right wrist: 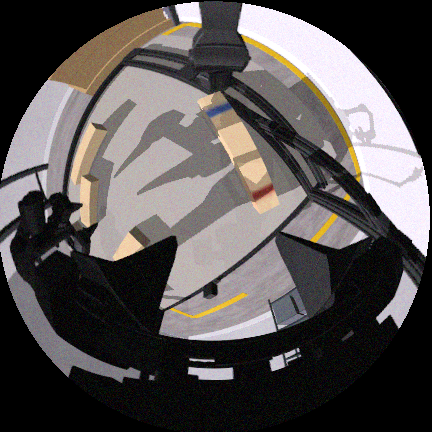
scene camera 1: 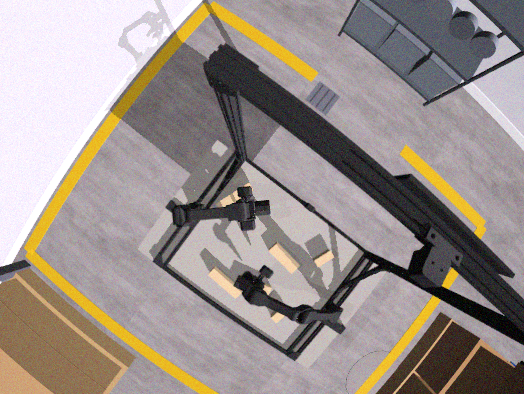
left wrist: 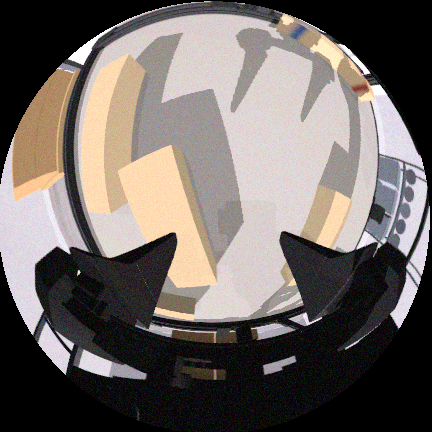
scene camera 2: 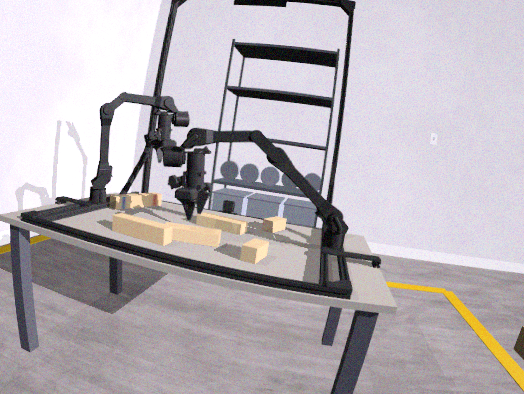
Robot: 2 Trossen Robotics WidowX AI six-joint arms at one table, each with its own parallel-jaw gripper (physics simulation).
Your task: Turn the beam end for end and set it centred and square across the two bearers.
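Frame: origin at the left arm's base, x right, y ahead, z up, level; metres.
Seen in the pictures: left gripper, fingertip midpoint: point(right wrist: 89, 213) point(scene camera 1: 258, 278) point(left wrist: 229, 237) point(scene camera 2: 194, 216); right gripper, fingertip midpoint: point(right wrist: 227, 239) point(scene camera 2: 162, 163); left arm's base, origin of the base link: point(scene camera 1: 331, 308) point(left wrist: 242, 326) point(scene camera 2: 332, 247); right arm's base, origin of the base link: point(right wrist: 216, 80) point(scene camera 2: 97, 202).
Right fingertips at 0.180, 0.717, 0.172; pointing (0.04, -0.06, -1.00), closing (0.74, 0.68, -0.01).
Offsets run from my right fingertips to a thing's top centre, as dx, dy, dz. "pt": to the spot under its first point.
The beam {-0.029, +0.094, -0.141} point(scene camera 1: 230, 199) point(scene camera 2: 137, 201) point(left wrist: 327, 50) point(right wrist: 235, 140), pale wood with a blue band near one end and a red band near the other, lies at the table's far left in scene camera 2. Three plain oblong blocks, one at the front {pt -0.395, -0.145, -0.142} point(scene camera 1: 225, 282) point(scene camera 2: 141, 228) point(left wrist: 119, 100) point(right wrist: 90, 155), a middle one {-0.326, -0.284, -0.153} point(scene camera 2: 195, 234) point(left wrist: 175, 210) point(right wrist: 90, 200) and one at the back {pt -0.102, -0.313, -0.153} point(scene camera 1: 284, 257) point(scene camera 2: 220, 223) point(left wrist: 327, 215), lie apart from it; which are bearers I cannot tell. My left gripper point(scene camera 2: 195, 214) point(left wrist: 229, 237) is open above the middle block. My right gripper point(scene camera 2: 161, 150) point(right wrist: 227, 239) is open, high beside the beam.
Two shorter wooden blocks, one nearer {-0.373, -0.492, -0.147} point(scene camera 1: 277, 316) point(scene camera 2: 254, 251) point(left wrist: 175, 305) and one farther {+0.018, -0.492, -0.147} point(scene camera 1: 324, 258) point(scene camera 2: 274, 224), lie toward the left arm's base. A black frame point(scene camera 2: 200, 266) runs around the tabletop. A shelf rack point(scene camera 2: 345, 125) stands behind the table.
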